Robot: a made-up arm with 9 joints.
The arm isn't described. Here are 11 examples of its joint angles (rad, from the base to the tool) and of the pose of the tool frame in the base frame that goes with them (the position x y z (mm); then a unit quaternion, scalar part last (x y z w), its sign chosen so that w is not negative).
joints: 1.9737 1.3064 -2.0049 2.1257 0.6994 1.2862 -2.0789 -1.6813 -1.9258
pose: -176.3 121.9 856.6 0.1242 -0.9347 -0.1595 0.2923
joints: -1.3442 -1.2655 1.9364 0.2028 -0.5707 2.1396 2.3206 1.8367 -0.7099
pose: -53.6 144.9 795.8 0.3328 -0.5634 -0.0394 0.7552
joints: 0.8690 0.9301 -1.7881 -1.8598 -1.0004 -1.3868 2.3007 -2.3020 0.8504
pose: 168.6 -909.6 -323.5 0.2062 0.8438 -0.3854 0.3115
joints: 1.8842 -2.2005 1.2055 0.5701 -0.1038 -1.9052 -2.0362 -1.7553 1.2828
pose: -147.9 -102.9 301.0 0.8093 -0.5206 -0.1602 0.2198
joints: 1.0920 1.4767 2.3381 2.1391 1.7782 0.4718 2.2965 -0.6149 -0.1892
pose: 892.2 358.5 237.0 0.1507 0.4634 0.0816 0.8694
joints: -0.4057 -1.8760 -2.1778 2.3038 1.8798 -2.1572 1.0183 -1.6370 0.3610
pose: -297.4 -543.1 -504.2 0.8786 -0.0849 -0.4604 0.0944
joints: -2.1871 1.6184 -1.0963 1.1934 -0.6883 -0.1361 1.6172 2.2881 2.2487
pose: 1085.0 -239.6 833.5 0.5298 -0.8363 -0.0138 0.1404
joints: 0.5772 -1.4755 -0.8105 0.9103 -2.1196 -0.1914 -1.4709 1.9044 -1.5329
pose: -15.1 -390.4 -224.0 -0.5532 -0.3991 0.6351 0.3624
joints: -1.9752 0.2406 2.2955 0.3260 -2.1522 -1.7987 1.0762 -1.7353 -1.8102
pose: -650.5 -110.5 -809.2 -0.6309 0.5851 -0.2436 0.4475
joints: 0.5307 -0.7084 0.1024 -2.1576 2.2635 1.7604 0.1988 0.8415 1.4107
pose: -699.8 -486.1 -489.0 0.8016 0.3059 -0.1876 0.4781
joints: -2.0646 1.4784 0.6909 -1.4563 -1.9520 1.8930 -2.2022 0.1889 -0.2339
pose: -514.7 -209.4 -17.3 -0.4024 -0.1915 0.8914 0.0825
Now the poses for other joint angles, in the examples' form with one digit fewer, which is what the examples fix.
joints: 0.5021 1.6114 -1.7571 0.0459 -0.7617 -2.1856 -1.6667 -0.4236 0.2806
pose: -263 -371 273 0.472 0.269 -0.692 0.476
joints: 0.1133 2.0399 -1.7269 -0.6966 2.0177 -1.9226 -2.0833 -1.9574 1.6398
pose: 37 -537 339 -0.036 -0.145 -0.458 0.876
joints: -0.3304 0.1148 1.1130 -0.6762 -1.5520 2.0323 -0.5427 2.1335 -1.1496
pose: -570 -353 175 0.565 -0.793 0.086 0.213
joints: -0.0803 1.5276 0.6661 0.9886 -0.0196 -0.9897 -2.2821 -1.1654 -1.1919
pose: 523 -139 19 0.454 0.113 -0.402 0.787
